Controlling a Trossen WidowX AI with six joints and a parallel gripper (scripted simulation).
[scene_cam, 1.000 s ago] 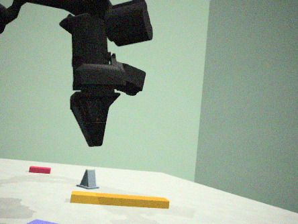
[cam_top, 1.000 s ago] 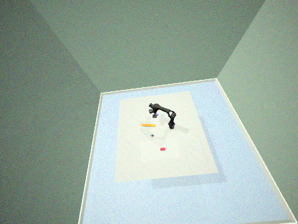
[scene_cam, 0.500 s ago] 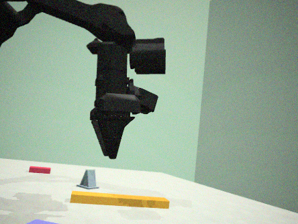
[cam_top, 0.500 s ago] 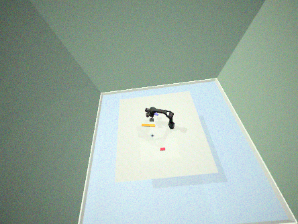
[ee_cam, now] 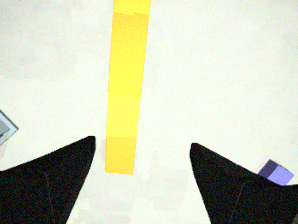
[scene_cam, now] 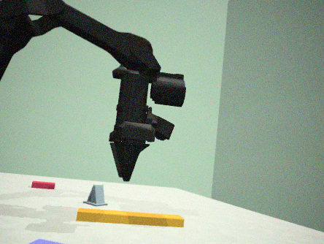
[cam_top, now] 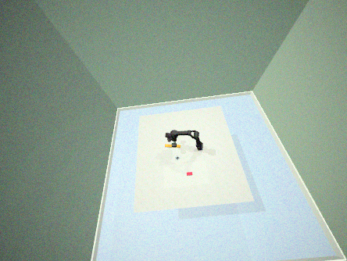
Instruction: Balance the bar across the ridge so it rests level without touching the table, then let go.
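The orange bar lies 8 cm below my gripper tip, 3 cm ahead of it and 2 cm to the left of it. The rest, counted from my gripper tip: red block 40 cm to the left, 14 cm behind, 8 cm below; then purple block 16 cm to the right, 11 cm behind, 8 cm below.
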